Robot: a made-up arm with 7 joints.
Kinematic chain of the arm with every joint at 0, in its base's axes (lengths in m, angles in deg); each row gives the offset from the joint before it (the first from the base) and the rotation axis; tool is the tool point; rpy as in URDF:
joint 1: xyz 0.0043 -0.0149 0.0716 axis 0 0.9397 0.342
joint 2: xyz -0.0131 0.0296 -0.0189 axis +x
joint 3: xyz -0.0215 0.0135 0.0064 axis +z
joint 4: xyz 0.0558 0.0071 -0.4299 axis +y
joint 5: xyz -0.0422 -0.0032 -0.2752 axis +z
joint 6: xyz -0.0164 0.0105 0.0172 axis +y
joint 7: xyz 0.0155 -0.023 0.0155 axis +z
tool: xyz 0.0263 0.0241 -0.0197 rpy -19 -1.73 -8.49
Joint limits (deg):
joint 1: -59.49..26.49
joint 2: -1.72..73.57
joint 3: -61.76..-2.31
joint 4: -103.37..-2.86
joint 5: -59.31..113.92
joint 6: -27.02..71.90
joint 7: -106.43..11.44
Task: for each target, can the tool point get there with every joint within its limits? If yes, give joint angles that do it. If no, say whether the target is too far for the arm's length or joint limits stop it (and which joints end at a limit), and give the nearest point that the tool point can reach.
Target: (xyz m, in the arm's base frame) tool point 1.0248 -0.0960 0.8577
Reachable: no: too far | nearest point 0.5550 0.1281 0.1904 | short by 0.846 m
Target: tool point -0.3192 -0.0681 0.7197
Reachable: no: joint limits stop it (at a limit: joint 1, joint 2, joint 3, joint 4, joint 5, joint 7) | nearest point 0.3420 0.2500 0.3172 | short by 0.837 m
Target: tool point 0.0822 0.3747 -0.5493
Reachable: yes | joints 2.14 31.90 -22.50 -20.66 94.19 29.60 -61.96
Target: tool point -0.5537 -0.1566 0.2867
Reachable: no: joint limits stop it (at a limit: joint 1, joint 2, joint 3, joint 4, joint 6) | nearest point -0.0501 -0.2582 -0.3230 | short by 0.797 m
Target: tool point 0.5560 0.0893 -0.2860
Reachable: yes | joints -40.46 18.90 -17.00 -44.41 7.30 -17.18 -3.92
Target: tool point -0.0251 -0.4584 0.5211
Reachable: no: joint limits stop it (at a limit: joint 1, joint 2, joint 4, joint 6) | nearest point 0.3693 -0.3122 0.0249 | short by 0.651 m
